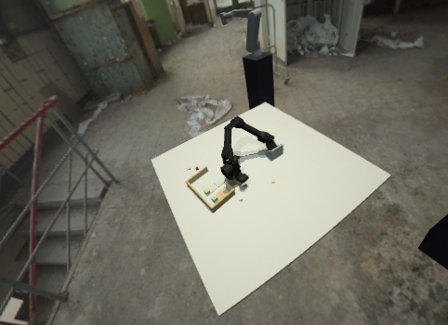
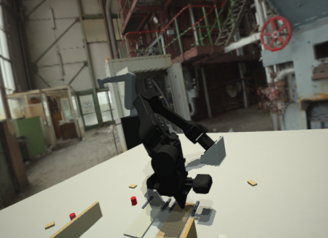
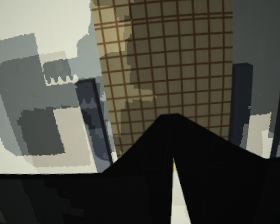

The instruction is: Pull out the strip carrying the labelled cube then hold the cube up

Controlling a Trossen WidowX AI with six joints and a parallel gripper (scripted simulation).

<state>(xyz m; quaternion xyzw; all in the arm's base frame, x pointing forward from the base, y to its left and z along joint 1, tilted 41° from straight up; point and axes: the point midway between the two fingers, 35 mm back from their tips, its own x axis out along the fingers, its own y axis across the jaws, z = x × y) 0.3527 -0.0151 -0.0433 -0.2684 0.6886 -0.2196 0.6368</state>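
Now: the tan gridded strip 100 mm ahead of my gripper tip and 10 mm to the left of it.
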